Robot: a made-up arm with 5 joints. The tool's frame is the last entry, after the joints.
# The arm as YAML. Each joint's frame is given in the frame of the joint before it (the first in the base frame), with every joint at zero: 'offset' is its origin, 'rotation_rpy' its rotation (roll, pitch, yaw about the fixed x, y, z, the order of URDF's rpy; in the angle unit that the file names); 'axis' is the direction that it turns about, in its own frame. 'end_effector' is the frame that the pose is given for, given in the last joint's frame.
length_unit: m
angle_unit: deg
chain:
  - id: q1
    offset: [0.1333, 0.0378, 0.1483]
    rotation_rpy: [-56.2, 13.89, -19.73]
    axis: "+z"
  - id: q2
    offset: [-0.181, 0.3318, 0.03]
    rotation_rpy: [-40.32, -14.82, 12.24]
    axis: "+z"
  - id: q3
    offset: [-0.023, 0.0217, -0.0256]
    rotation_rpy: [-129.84, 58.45, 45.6]
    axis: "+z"
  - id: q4
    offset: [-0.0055, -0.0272, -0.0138]
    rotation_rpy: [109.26, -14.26, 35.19]
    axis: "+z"
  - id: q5
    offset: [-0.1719, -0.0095, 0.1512]
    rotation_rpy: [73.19, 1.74, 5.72]
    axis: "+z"
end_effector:
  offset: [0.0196, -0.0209, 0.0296]
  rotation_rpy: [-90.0, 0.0, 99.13]
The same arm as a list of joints. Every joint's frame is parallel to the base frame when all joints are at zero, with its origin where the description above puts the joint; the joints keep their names.
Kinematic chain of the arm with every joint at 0, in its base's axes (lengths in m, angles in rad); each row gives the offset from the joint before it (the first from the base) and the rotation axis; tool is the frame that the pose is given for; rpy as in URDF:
q1: xyz 0.1333 0.0378 0.1483 axis 0.406217 0.737131 0.540023
q2: xyz -0.1532 0.2775 -0.2080 axis -0.0001 1 0
q3: xyz -0.0278 -0.0256 -0.0151 axis -0.937409 -0.335303 0.094001
q4: xyz 0.0052 0.0202 -0.0229 axis 0.289404 -0.121902 -0.949413
q5: xyz 0.0349 0.1517 -0.1681 axis 1 0.0002 0.0003
tool: xyz 0.0296 -0.0160 0.0238 rpy -1.8865 1.5705 -0.3155

